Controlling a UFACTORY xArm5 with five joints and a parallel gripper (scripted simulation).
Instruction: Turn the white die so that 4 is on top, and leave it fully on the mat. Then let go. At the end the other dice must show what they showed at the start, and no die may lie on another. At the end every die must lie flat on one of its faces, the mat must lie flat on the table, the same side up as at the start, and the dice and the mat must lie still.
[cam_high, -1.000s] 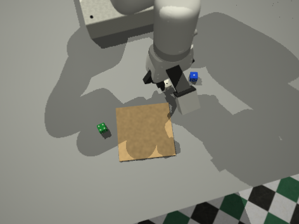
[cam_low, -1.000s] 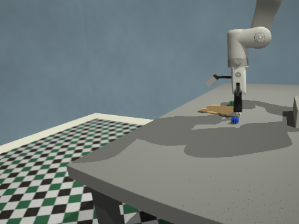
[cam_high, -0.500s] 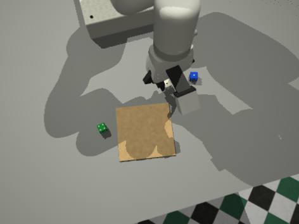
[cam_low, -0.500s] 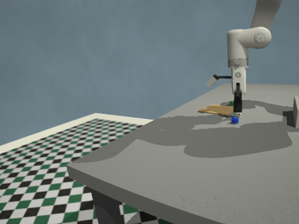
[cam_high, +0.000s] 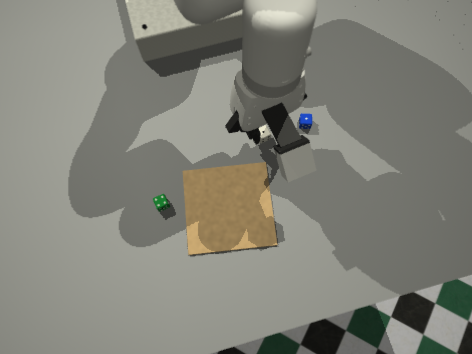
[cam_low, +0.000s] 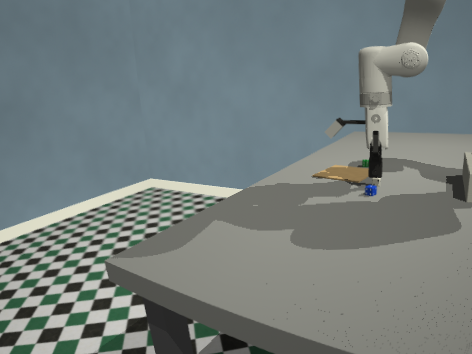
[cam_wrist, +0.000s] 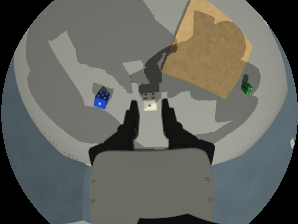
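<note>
My hand is 4 cm above the white die. The rest, counted from my hand: green die (7 cm ahead, 19 cm to the right, 4 cm below); then blue die (1 cm behind, 8 cm to the left, 4 cm below); then tan mat (10 cm ahead, 9 cm to the right, 4 cm below).
</note>
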